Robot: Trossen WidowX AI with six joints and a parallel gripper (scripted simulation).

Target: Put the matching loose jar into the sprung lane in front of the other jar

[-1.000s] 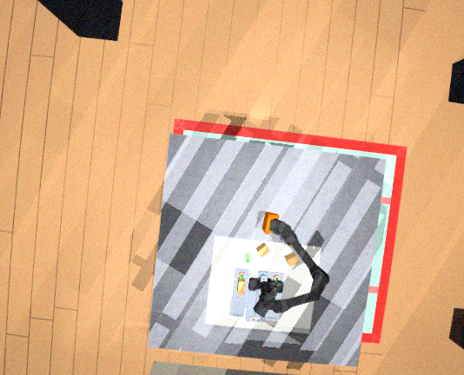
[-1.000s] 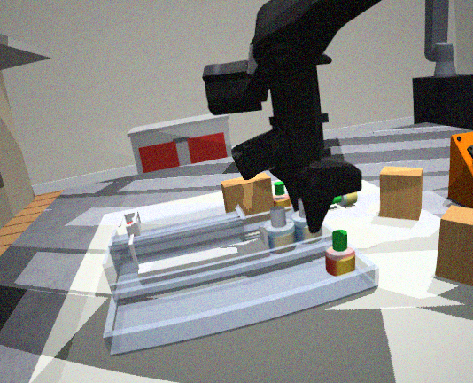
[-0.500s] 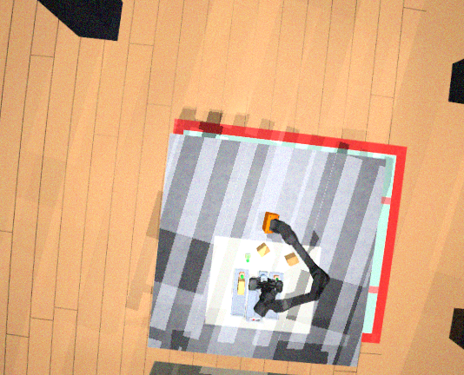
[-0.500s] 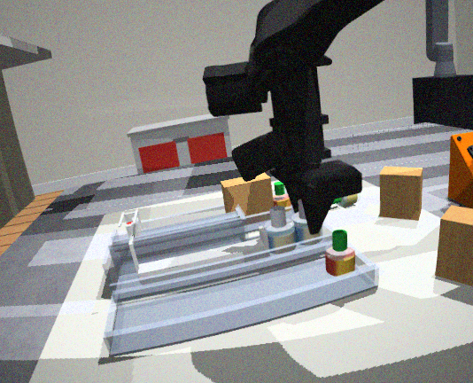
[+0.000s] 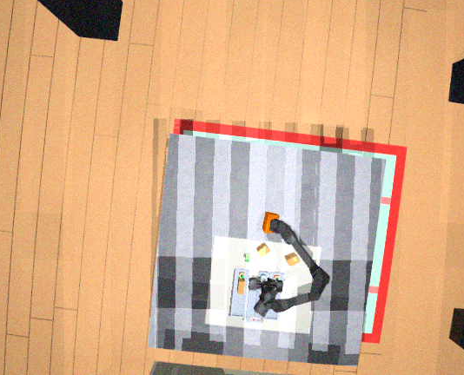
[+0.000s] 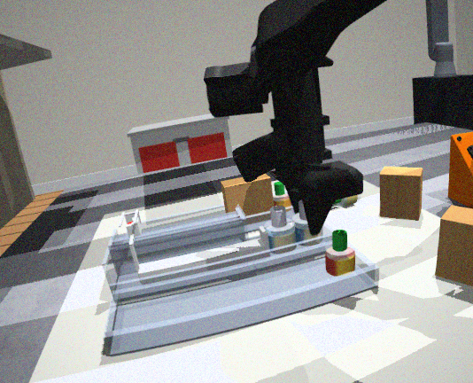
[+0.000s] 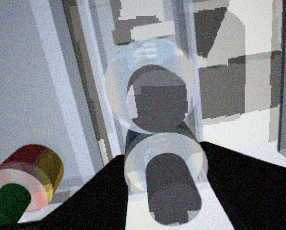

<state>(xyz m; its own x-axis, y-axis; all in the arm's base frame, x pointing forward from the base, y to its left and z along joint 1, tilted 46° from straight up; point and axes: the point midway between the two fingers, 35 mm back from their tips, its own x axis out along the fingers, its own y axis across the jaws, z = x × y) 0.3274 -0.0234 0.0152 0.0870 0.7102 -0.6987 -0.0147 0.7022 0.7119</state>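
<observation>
The box lies 120 mm to the right of my gripper tip, 50 mm ahead of it and 10 mm above it. Round my gripper tip: sprung lane: 140 mm ahead, 20 mm to the right, 10 mm below.
</observation>
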